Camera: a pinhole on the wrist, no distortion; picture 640 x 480 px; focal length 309.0 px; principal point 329.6 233.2 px. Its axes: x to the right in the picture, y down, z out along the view. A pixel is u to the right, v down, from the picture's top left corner.
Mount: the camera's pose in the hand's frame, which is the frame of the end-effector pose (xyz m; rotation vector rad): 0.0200 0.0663 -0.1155 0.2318 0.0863 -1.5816
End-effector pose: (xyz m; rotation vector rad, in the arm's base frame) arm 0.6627 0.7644 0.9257 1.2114 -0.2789 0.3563
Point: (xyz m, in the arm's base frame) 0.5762 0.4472 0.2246
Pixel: outside the picture
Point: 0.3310 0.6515 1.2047
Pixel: outside the picture
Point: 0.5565 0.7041 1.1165
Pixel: 85 189
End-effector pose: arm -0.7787 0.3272 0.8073 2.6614 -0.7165 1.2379
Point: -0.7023 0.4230 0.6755
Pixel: 476 133
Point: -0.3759 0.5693 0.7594
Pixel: 604 321
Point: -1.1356 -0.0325 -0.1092
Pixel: outside the picture
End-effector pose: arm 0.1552 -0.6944 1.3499 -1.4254 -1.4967 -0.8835
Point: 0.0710 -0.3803 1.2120
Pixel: 339 243
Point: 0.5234 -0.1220 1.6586
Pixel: outside the picture
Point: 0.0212 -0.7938 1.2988
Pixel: outside the picture
